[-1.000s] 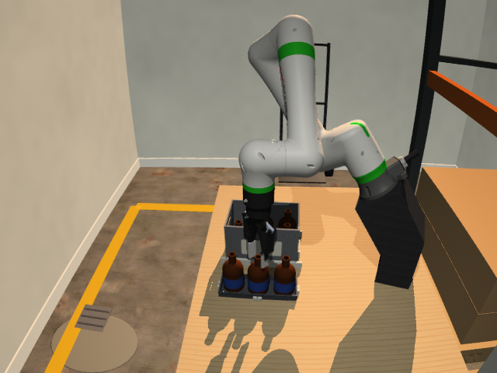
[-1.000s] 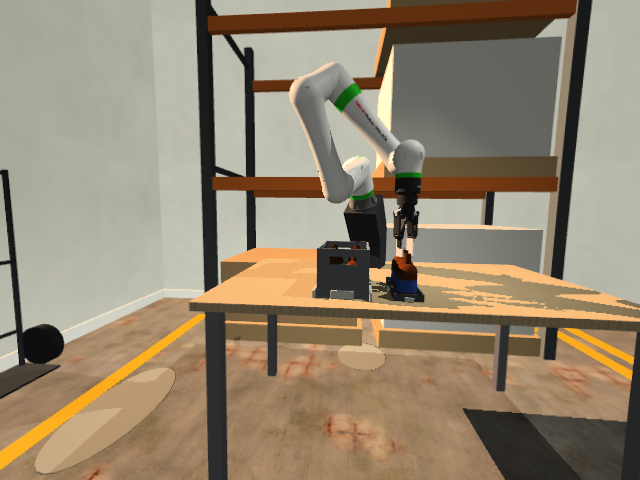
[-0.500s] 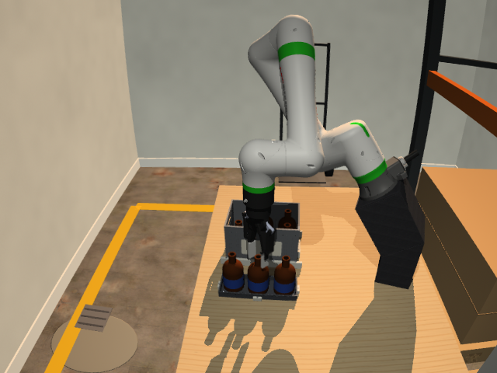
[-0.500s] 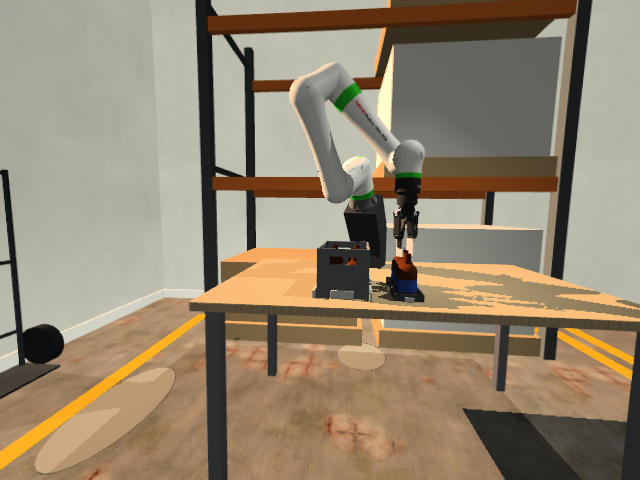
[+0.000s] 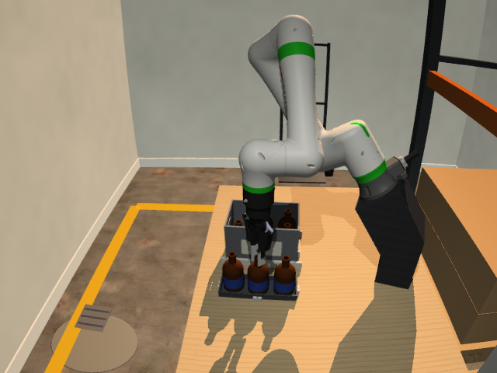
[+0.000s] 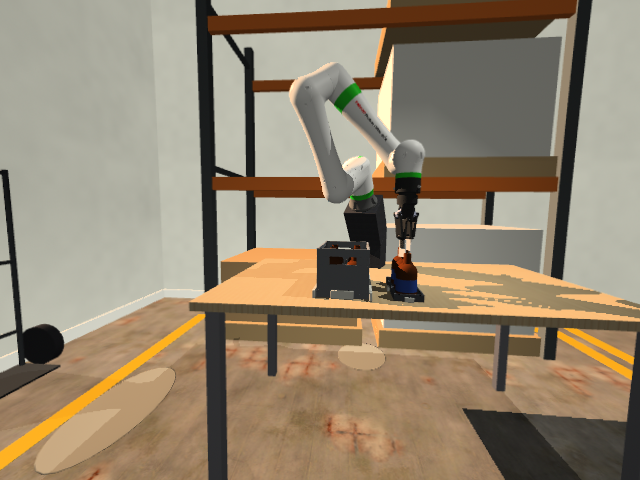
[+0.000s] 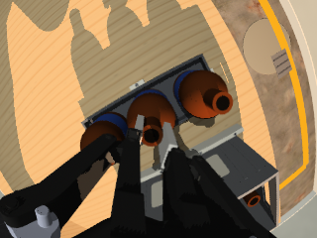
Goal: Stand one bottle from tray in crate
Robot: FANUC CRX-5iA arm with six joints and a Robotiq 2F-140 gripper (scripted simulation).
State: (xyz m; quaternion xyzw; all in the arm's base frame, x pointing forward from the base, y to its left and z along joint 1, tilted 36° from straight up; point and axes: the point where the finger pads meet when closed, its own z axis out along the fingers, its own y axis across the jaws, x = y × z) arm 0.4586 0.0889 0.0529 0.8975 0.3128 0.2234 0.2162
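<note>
The glass bottle lies 9 cm below my hand. From my hand the other things lie so: tray (16 cm below); grey crate (22 cm to the right, 9 cm below, 5 cm behind).
</note>
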